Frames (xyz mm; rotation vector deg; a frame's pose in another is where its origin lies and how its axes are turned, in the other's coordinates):
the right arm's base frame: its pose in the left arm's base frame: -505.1 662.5 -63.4 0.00 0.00 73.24
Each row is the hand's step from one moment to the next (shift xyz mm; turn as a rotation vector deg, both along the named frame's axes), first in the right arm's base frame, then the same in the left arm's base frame.
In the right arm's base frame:
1: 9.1 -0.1 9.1 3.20 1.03 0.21
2: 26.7 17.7 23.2 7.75 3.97 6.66
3: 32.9 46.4 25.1 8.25 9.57 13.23
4: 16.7 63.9 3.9 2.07 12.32 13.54
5: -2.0 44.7 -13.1 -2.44 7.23 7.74
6: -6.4 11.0 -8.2 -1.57 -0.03 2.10
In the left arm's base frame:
1: 2.7 8.7 9.1 -0.06 3.36 0.21
2: -9.2 30.7 23.2 -1.57 8.57 6.66
3: -34.9 44.9 25.1 -6.78 10.66 13.23
4: -56.4 34.4 3.9 -11.20 5.53 13.54
5: -43.4 11.0 -13.1 -7.63 -0.25 7.74
6: -12.4 -3.0 -8.2 -0.42 -1.51 2.10

